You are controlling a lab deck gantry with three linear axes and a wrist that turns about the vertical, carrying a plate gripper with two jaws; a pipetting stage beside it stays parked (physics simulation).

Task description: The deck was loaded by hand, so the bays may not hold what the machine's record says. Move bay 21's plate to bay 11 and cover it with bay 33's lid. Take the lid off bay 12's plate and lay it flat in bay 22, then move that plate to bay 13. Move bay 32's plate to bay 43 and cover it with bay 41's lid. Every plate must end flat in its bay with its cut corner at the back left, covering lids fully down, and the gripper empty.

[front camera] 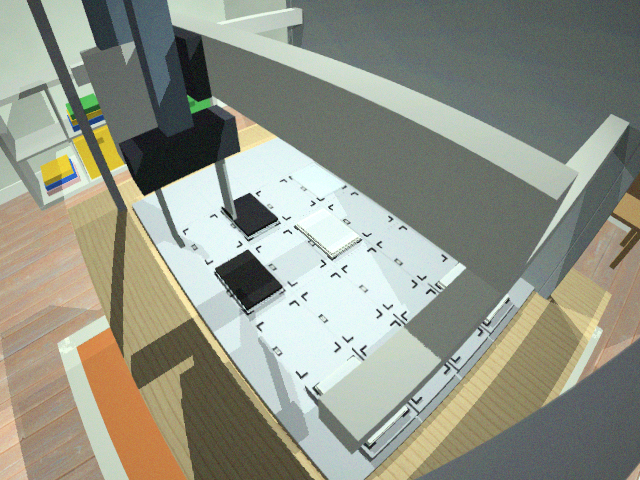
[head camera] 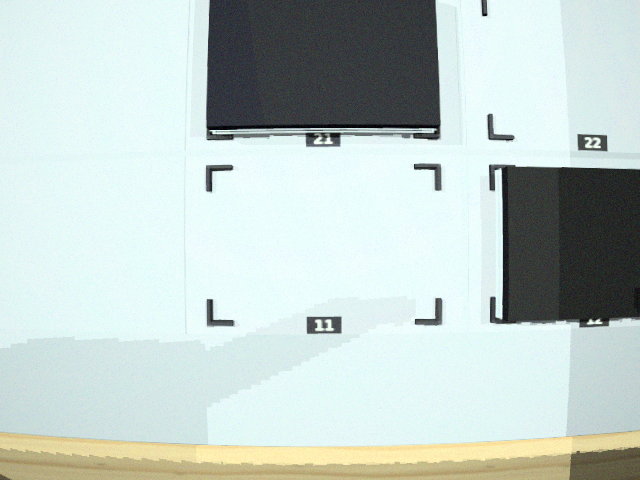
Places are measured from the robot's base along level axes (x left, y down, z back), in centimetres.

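Pixels of known places: gripper, fingertip midpoint: (front camera: 204, 227); robot's base, link origin: (front camera: 184, 231) (head camera: 213, 319).
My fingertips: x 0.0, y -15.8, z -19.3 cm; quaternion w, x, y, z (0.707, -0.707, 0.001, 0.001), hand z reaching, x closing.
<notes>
Ahead of a thing's pixels: the offset from my fingertips to its top centre. "*": to the spot under its first point.
My gripper (front camera: 205, 231) is open and empty, its two jaws hanging over the bay 11 area in the front view. Bay 11 {* dx +4.4, dy +15.8, dz +12.9 cm} (head camera: 324, 242) holds no plate in the head view. Bay 21's plate {dx +15.0, dy +14.1, dz +12.9 cm} (front camera: 251, 214) (head camera: 323, 64) sits flat, black on top with a thin pale edge below; its back is cut off in the head view. Bay 12's plate {dx +4.3, dy +14.1, dz -3.5 cm} (front camera: 249, 281) (head camera: 573, 242) has a black top and a pale left edge. Bay 32's plate {dx +25.7, dy +14.3, dz -3.5 cm} (front camera: 328, 231) is white. A pale flat lid {dx +36.4, dy +15.0, dz +12.9 cm} (front camera: 316, 179) lies in bay 41. I cannot make out a lid in bay 33. Cut corners cannot be told.
The parked pipetting stage's grey beam (front camera: 382, 384) covers the deck's right end, with pale pieces {* dx +3.7, dy +12.9, dz -31.0 cm} (front camera: 336, 376) {* dx +34.9, dy +12.9, dz -30.9 cm} (front camera: 450, 276) showing beside it. A large grey rail (front camera: 361, 118) spans the back. Bay 22's marker {* dx +10.4, dy +15.7, dz -3.4 cm} (head camera: 592, 142) shows. A wooden edge (head camera: 320, 454) borders the deck's front.
</notes>
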